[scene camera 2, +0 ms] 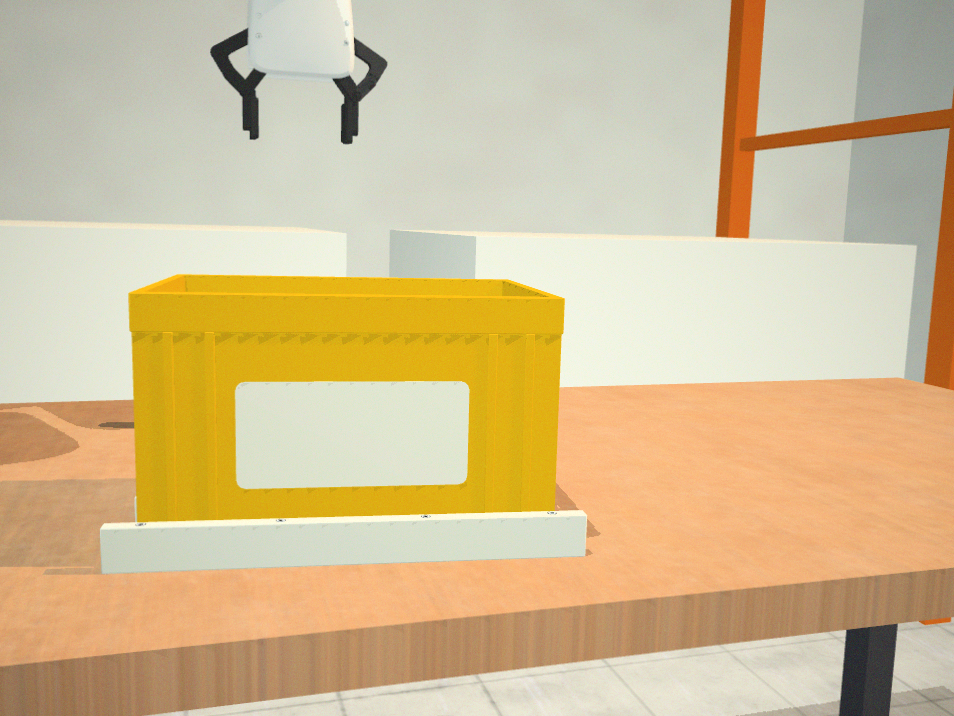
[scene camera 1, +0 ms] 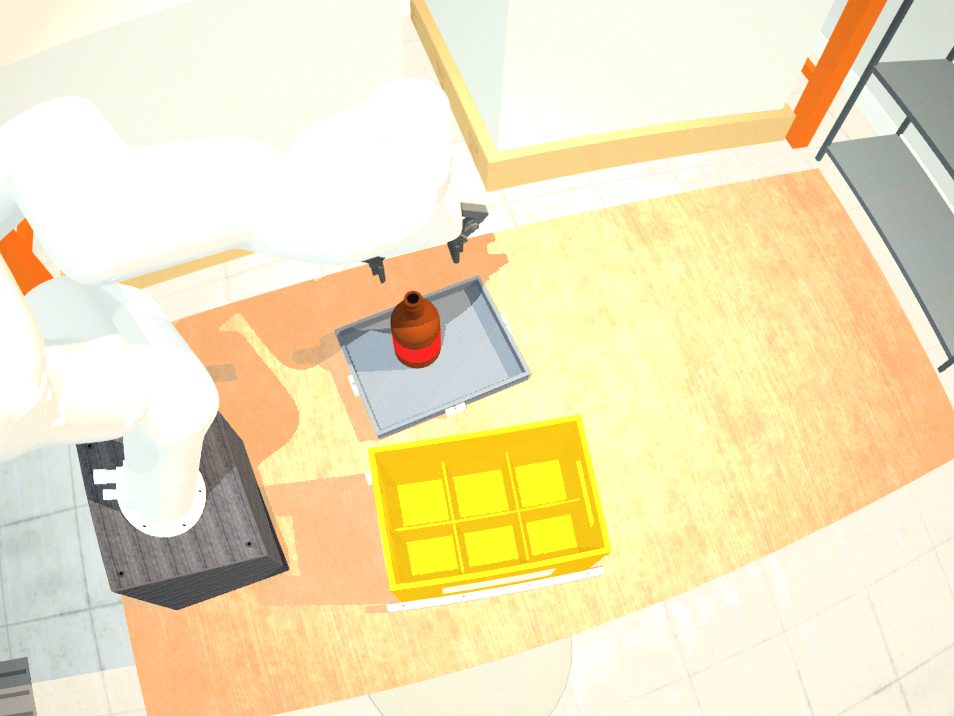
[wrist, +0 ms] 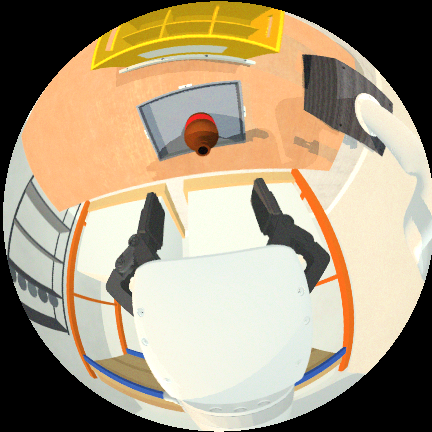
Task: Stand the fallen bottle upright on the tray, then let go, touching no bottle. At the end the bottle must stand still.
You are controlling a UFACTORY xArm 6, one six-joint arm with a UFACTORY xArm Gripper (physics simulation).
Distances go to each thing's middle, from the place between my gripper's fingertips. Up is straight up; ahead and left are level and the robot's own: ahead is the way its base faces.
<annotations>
My hand is 1 cm past the brown bottle [scene camera 1: 415, 322], 3 cm to the right of it and 22 cm above it.
</annotations>
